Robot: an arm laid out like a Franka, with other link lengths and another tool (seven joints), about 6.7 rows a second.
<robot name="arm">
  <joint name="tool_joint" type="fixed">
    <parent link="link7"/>
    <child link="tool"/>
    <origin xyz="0.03 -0.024 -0.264" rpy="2.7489 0 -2.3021"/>
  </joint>
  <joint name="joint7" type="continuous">
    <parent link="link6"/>
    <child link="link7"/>
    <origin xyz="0.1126 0 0"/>
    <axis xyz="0 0 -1"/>
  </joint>
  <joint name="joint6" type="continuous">
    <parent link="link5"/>
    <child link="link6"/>
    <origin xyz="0 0 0"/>
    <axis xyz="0 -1 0"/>
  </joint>
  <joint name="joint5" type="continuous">
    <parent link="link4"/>
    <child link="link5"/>
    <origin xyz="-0.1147 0 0.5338"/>
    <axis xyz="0 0 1"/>
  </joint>
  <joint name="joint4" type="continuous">
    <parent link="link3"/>
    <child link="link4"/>
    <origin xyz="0.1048 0 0"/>
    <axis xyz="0 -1 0"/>
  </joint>
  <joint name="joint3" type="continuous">
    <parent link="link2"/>
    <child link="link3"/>
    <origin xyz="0 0 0.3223"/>
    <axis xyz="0 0 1"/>
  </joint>
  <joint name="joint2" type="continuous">
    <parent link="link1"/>
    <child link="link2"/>
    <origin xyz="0 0 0"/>
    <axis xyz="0 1 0"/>
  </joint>
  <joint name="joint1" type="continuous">
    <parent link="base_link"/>
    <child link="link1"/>
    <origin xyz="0 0 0.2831"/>
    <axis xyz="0 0 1"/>
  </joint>
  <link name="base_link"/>
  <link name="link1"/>
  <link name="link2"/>
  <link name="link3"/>
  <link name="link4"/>
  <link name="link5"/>
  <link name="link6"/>
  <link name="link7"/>
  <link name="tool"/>
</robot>
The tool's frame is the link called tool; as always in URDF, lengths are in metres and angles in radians. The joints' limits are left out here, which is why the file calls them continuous.
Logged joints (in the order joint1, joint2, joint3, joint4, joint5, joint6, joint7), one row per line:
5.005, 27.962, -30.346, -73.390, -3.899, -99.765, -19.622
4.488, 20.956, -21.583, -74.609, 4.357, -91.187, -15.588
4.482, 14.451, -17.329, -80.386, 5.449, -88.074, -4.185
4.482, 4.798, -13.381, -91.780, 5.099, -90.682, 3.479
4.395, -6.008, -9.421, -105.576, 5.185, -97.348, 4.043
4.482, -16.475, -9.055, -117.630, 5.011, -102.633, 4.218
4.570, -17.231, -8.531, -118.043, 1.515, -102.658, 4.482
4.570, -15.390, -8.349, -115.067, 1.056, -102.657, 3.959
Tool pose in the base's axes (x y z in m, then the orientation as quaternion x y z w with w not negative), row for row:
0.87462, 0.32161, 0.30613, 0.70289, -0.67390, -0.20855, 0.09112
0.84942, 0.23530, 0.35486, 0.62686, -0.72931, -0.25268, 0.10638
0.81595, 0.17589, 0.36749, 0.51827, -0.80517, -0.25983, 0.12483
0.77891, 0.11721, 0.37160, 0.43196, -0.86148, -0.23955, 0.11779
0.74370, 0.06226, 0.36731, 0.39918, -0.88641, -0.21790, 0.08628
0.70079, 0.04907, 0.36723, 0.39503, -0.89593, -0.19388, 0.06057
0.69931, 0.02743, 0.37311, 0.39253, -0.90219, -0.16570, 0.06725
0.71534, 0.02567, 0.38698, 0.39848, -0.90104, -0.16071, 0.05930
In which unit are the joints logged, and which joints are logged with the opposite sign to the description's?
The joints are logged in degrees. Opposite sign: joint1, joint3, joint6.
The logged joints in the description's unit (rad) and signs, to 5 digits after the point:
-0.08735, 0.48803, 0.52964, -1.28090, -0.06805, 1.74123, -0.34247
-0.07833, 0.36575, 0.37669, -1.30217, 0.07604, 1.59151, -0.27206
-0.07823, 0.25222, 0.30245, -1.40300, 0.09510, 1.53718, -0.07304
-0.07823, 0.08374, 0.23354, -1.60186, 0.08899, 1.58270, 0.06072
-0.07671, -0.10486, 0.16443, -1.84265, 0.09050, 1.69904, 0.07056
-0.07823, -0.28754, 0.15804, -2.05303, 0.08746, 1.79128, 0.07362
-0.07976, -0.30074, 0.14889, -2.06024, 0.02644, 1.79172, 0.07823
-0.07976, -0.26861, 0.14572, -2.00830, 0.01843, 1.79170, 0.06910

